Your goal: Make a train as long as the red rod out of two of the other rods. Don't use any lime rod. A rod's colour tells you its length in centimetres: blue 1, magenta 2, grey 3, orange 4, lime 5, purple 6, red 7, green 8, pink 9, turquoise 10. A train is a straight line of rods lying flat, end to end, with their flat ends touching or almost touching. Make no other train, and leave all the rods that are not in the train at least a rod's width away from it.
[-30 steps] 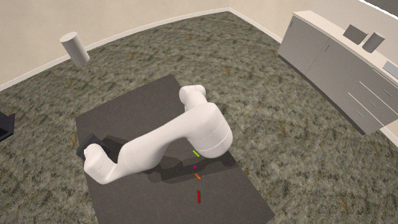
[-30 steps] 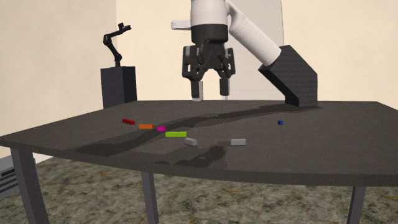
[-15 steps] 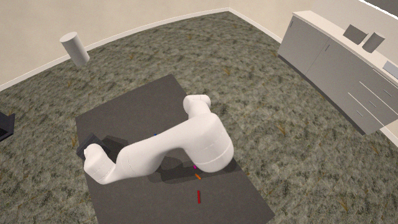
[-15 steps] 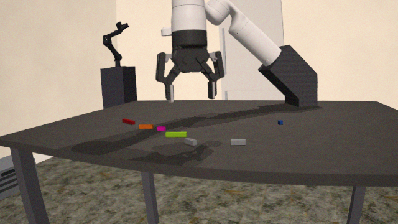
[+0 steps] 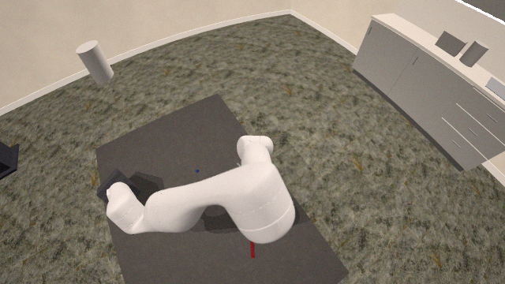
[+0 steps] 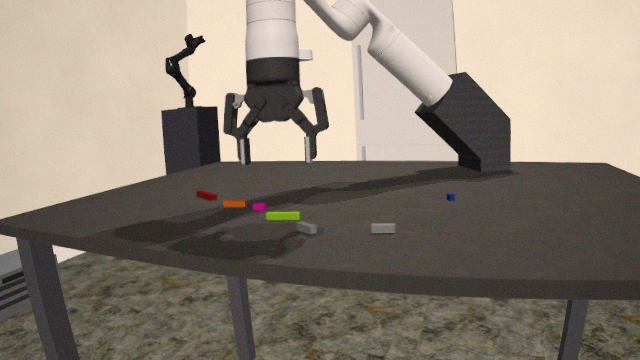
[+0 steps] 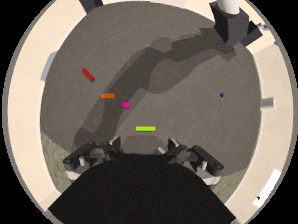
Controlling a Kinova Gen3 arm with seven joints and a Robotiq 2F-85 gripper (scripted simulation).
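Right now the orange rod is 12 cm to the right of my hand, 9 cm behind it and 8 cm below it. Also, from my hand: lime rod (8 cm below, 1 cm behind); then magenta rod (8 cm below, 7 cm behind, 6 cm to the right); then red rod (21 cm to the right, 15 cm behind, 8 cm below).
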